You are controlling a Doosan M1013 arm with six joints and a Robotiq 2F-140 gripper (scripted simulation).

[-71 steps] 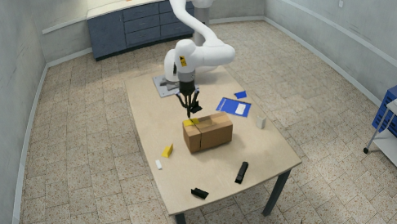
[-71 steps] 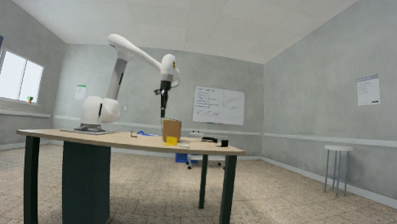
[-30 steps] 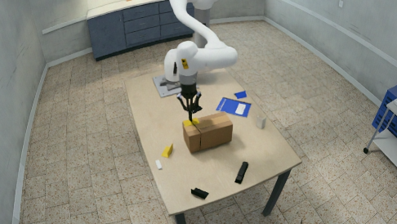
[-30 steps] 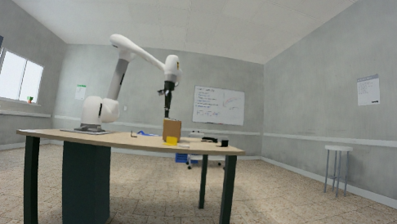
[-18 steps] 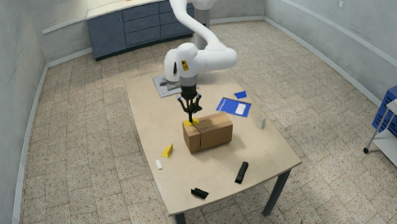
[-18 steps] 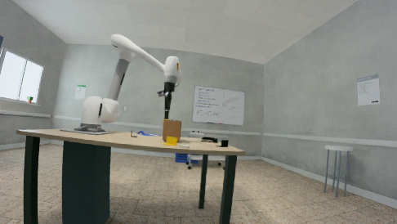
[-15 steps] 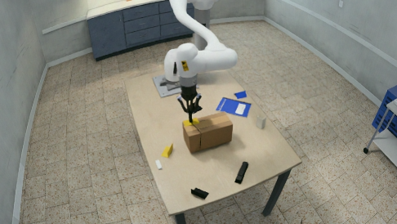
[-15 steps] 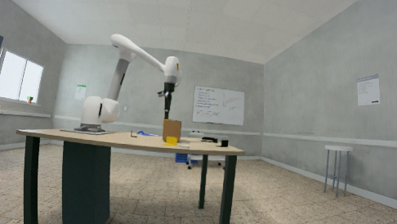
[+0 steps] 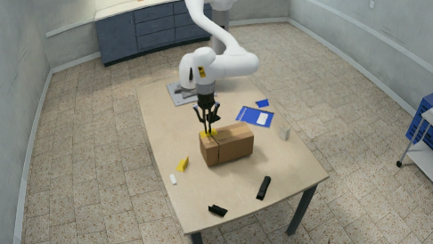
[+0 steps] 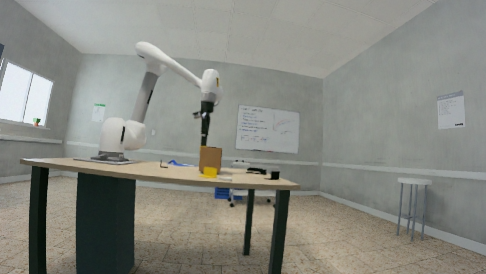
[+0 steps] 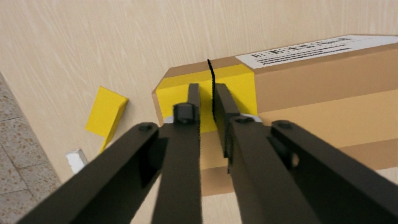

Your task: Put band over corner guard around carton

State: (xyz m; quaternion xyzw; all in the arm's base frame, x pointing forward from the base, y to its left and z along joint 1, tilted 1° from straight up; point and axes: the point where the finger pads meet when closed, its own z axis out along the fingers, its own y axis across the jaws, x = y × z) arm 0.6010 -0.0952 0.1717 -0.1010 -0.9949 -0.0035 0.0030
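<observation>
My gripper is now 110 mm above the brown carton, 80 mm to the right of it and 50 mm short of it. The rest, counted from my hand: white block (240 mm to the right, 180 mm below, 120 mm ahead); blue folder (360 mm to the left, 180 mm below, 170 mm behind).
</observation>
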